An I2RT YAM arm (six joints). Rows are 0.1 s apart.
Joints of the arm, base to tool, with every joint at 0 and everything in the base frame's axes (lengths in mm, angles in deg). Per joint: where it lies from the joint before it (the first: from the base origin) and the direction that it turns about. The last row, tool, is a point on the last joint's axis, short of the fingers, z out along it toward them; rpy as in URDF.
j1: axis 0 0 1 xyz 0.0 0.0 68.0
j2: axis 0 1 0 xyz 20.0 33.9 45.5
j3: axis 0 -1 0 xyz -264.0 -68.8 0.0
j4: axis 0 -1 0 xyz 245.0 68.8 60.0
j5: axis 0 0 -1 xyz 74.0 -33.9 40.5
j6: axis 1 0 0 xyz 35.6 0.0 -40.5
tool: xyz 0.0 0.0 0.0 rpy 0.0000 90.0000 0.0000
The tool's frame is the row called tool.
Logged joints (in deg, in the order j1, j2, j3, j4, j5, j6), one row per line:
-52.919, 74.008, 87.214, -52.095, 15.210, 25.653
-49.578, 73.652, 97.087, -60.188, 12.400, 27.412
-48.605, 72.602, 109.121, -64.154, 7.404, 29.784
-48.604, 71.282, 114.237, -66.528, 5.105, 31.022
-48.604, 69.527, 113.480, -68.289, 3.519, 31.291
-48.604, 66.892, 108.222, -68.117, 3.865, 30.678
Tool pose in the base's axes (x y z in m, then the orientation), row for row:
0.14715, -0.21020, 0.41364, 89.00, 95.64, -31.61
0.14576, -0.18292, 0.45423, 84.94, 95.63, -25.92
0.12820, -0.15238, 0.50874, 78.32, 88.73, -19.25
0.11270, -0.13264, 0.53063, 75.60, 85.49, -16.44
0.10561, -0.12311, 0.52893, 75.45, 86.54, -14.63
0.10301, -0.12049, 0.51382, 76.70, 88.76, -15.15
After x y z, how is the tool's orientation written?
As a rotation vector, in degrees.
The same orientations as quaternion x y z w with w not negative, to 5 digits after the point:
0.61043, 0.65597, -0.21680, 0.38740
0.59108, 0.66547, -0.18037, 0.41861
0.56540, 0.64055, -0.13897, 0.50071
0.55392, 0.62638, -0.12045, 0.53509
0.55205, 0.63319, -0.10704, 0.53184
0.55665, 0.64418, -0.10995, 0.51292

